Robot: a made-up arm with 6 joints. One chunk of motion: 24 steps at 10 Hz.
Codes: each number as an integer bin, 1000 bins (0 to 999) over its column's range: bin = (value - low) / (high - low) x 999, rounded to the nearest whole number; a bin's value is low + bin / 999 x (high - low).
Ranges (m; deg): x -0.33..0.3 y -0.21..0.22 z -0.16..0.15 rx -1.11..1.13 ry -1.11..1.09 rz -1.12..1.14
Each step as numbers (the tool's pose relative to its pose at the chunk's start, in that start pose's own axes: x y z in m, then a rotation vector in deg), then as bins.
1 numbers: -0.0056 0.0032 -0.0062 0.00 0.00 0.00
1 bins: 514 495 496 495 504 495
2 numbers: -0.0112 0.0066 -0.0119 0.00 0.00 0.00
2 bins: 506 503 477 495 504 495
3 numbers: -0.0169 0.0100 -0.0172 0.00 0.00 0.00
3 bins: 496 511 460 495 504 495
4 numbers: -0.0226 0.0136 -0.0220 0.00 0.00 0.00
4 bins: 487 519 445 495 504 495
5 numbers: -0.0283 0.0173 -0.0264 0.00 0.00 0.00
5 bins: 478 528 431 495 504 495
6 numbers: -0.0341 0.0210 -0.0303 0.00 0.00 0.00
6 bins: 469 537 418 495 504 495
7 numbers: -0.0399 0.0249 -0.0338 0.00 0.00 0.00
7 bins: 460 546 407 495 504 495
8 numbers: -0.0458 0.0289 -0.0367 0.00 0.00 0.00
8 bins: 451 555 397 495 504 495
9 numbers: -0.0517 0.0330 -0.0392 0.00 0.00 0.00
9 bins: 441 565 389 495 504 495
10 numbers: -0.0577 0.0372 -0.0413 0.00 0.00 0.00
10 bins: 432 574 383 495 504 495
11 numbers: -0.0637 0.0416 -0.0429 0.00 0.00 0.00
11 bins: 422 585 377 495 504 495
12 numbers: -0.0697 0.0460 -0.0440 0.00 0.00 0.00
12 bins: 413 595 374 495 504 495
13 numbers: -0.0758 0.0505 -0.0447 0.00 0.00 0.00
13 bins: 403 605 372 495 504 495
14 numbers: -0.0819 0.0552 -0.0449 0.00 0.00 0.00
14 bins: 393 616 371 495 504 495
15 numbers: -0.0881 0.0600 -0.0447 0.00 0.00 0.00
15 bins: 384 627 372 495 504 495
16 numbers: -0.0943 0.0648 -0.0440 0.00 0.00 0.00
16 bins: 374 638 374 495 504 495
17 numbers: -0.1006 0.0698 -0.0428 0.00 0.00 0.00
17 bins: 364 650 378 495 504 495
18 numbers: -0.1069 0.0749 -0.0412 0.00 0.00 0.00
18 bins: 354 662 383 495 504 495
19 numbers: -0.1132 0.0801 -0.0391 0.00 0.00 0.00
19 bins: 344 674 390 495 504 495
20 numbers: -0.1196 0.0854 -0.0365 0.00 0.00 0.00
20 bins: 334 686 398 495 504 495
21 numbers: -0.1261 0.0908 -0.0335 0.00 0.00 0.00
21 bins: 323 699 408 495 504 495
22 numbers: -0.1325 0.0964 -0.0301 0.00 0.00 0.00
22 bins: 313 712 419 495 504 495
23 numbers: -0.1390 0.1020 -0.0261 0.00 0.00 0.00
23 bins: 303 725 432 495 504 495
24 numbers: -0.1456 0.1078 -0.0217 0.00 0.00 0.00
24 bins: 292 738 446 495 504 495
